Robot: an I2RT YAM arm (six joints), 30 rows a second.
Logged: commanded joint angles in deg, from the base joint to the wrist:
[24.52 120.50 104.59 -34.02 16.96 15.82]
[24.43 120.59 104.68 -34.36 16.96 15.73]
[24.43 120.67 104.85 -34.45 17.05 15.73]
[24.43 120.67 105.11 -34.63 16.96 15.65]
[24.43 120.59 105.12 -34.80 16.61 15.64]
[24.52 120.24 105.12 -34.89 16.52 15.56]
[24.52 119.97 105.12 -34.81 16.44 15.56]
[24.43 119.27 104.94 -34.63 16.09 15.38]
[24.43 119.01 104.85 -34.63 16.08 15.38]
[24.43 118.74 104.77 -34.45 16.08 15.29]
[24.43 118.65 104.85 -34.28 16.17 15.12]
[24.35 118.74 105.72 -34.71 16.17 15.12]
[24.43 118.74 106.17 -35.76 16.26 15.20]
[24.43 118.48 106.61 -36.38 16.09 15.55]
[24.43 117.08 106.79 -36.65 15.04 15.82]
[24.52 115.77 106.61 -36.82 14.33 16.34]
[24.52 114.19 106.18 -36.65 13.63 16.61]
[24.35 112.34 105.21 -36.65 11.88 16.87]
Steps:
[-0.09 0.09 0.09 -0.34 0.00 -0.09]
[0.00 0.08 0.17 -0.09 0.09 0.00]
[0.00 0.00 0.26 -0.18 -0.09 -0.08]
[0.00 -0.08 0.01 -0.17 -0.35 -0.01]
[0.09 -0.35 0.00 -0.09 -0.09 -0.08]
[0.00 -0.27 0.00 0.08 -0.08 0.00]
[-0.09 -0.70 -0.18 0.18 -0.35 -0.18]
[0.00 -0.26 -0.09 0.00 -0.01 0.00]
[0.00 -0.27 -0.08 0.18 0.00 -0.09]
[0.00 -0.09 0.08 0.17 0.09 -0.17]
[-0.08 0.09 0.87 -0.43 0.00 0.00]
[0.08 0.00 0.45 -1.05 0.09 0.08]
[0.00 -0.26 0.44 -0.62 -0.17 0.35]
[0.00 -1.40 0.18 -0.27 -1.05 0.27]
[0.09 -1.31 -0.18 -0.17 -0.71 0.52]
[0.00 -1.58 -0.43 0.17 -0.70 0.27]
[-0.17 -1.85 -0.97 0.00 -1.75 0.26]

